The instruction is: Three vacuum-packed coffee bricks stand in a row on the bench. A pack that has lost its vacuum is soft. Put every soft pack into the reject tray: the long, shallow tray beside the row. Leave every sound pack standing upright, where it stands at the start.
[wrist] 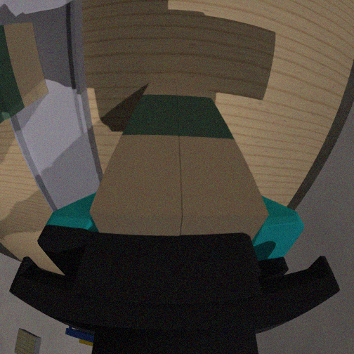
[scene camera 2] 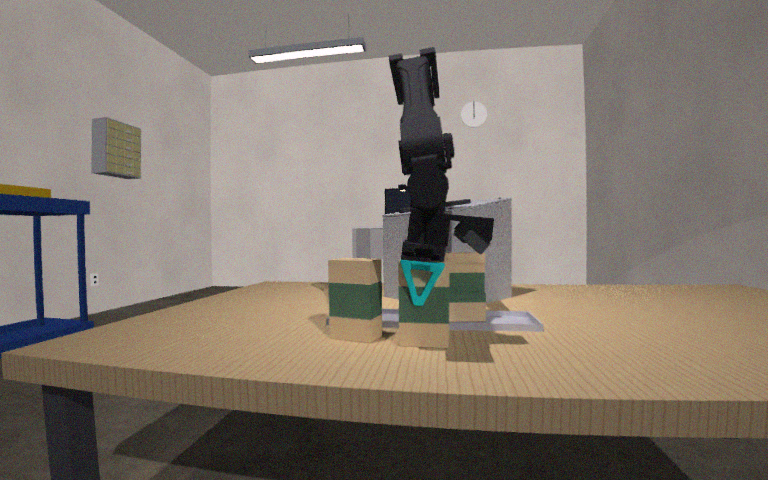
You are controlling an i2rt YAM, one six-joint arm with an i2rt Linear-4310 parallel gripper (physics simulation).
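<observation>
Three tan coffee packs with a green band show in the scene view. The middle pack stands upright on the bench. My gripper points down over it and is shut on its upper part, one teal finger on each side; the far finger is hidden in the scene view. The left pack stands upright on the bench beside it. The third pack appears upright in the long, shallow grey reject tray, partly hidden behind the middle pack in the scene view.
The wooden bench carries the packs and tray. A large grey box-like block stands behind the tray. A blue cart is off to the left, beyond the bench. The arm rises above the middle pack.
</observation>
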